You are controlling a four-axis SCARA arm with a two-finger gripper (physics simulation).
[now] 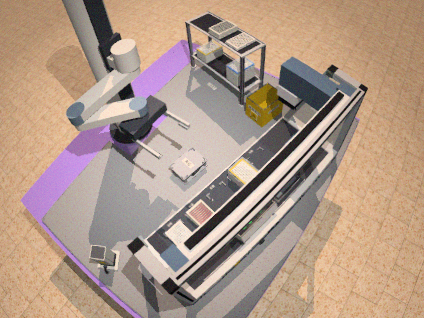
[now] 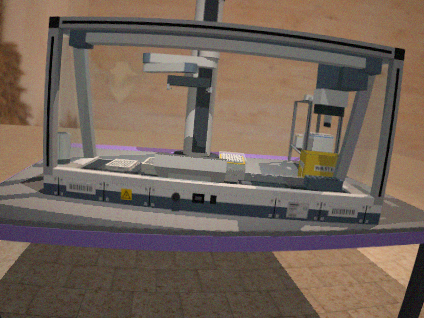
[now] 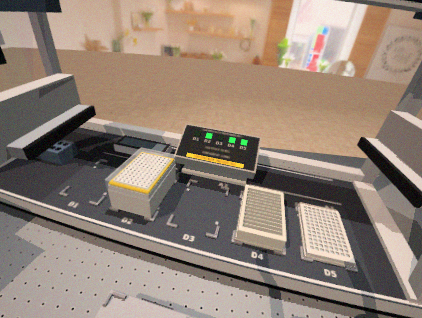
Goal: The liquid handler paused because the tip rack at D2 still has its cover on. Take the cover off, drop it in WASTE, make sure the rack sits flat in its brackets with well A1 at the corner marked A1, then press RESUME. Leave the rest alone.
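Places are measured from the arm's base along level axes (x ahead, y left, z up), in millimetres.
Pixels of known places: gripper, fingertip midpoint: (image 1: 174, 141) (image 2: 189, 87) (image 3: 227, 109).
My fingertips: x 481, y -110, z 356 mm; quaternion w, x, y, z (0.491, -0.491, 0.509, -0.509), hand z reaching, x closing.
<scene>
Behind a point stands the place of what it marks.
The D2 tip rack (image 1: 243, 171) @[y 26, x 694, z 138 mm] (image 2: 232, 159) (image 3: 146, 170) @[y 19, x 691, z 139 mm] has a yellow rim, a white dotted top and tall grey sides. A pale edge shows outside the rim, but a clear cover is hard to make out. The rack looks upright; its seating and the A1 corner cannot be read. My gripper (image 1: 174, 140) @[y -110, x 481, z 356 mm] (image 2: 189, 89) @[y -110, x 481, z 356 mm] is open and empty, high above the table on the arm's side of the deck, away from the rack. The yellow WASTE bin (image 1: 264, 105) @[y 486, x 543, z 18 mm] (image 2: 317, 165) stands near the deck's far end. A display (image 3: 218, 150) @[y -120, x 811, z 127 mm] shows green squares and a yellow bar; RESUME is not legible.
A ribbed tray (image 3: 261, 216) @[y -209, x 644, z 94 mm] (image 1: 200, 213) @[y -214, x 644, z 95 mm] sits at D4 and a white plate (image 3: 326, 234) @[y -338, x 629, z 76 mm] (image 1: 178, 234) @[y -338, x 620, z 79 mm] at D5. A pale fixture (image 1: 185, 169) @[y -73, x 452, z 62 mm] lies before the deck. A shelf rack (image 1: 242, 80) @[y 418, x 442, z 208 mm] stands behind the bin. The frame's top beam (image 2: 225, 37) @[y -71, x 925, z 477 mm] spans the deck.
</scene>
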